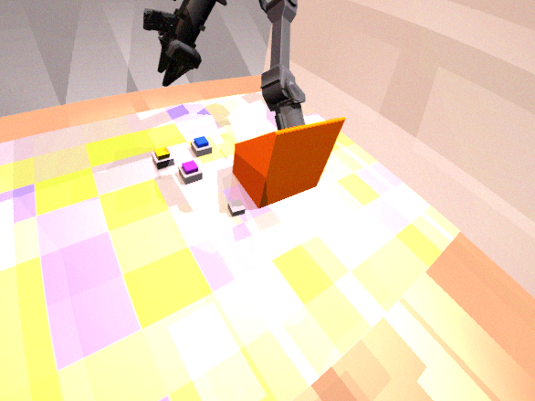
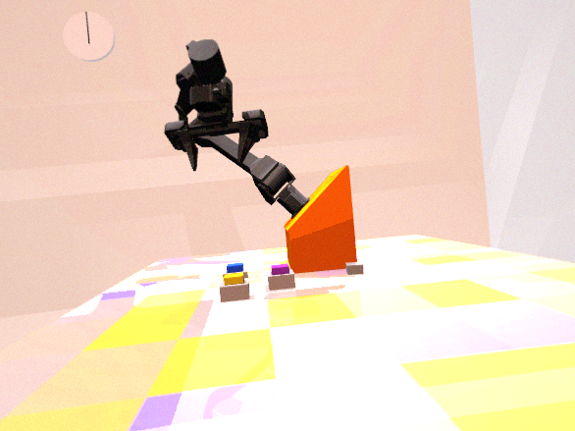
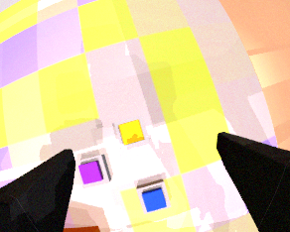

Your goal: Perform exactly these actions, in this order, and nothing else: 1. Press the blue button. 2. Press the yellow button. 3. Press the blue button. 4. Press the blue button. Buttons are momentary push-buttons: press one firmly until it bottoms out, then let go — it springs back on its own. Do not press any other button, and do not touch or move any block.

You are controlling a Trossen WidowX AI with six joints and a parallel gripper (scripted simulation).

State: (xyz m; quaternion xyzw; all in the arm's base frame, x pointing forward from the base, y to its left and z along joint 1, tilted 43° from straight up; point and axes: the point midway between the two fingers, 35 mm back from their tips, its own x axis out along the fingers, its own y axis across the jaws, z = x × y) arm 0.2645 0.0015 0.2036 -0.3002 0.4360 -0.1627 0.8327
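The blue button is 200 mm below my gripper tip and 90 mm behind it. Round my gripper tip: yellow button (200 mm below, 20 mm to the left, 20 mm ahead); then magenta button (200 mm below, 90 mm to the left, 40 mm behind).
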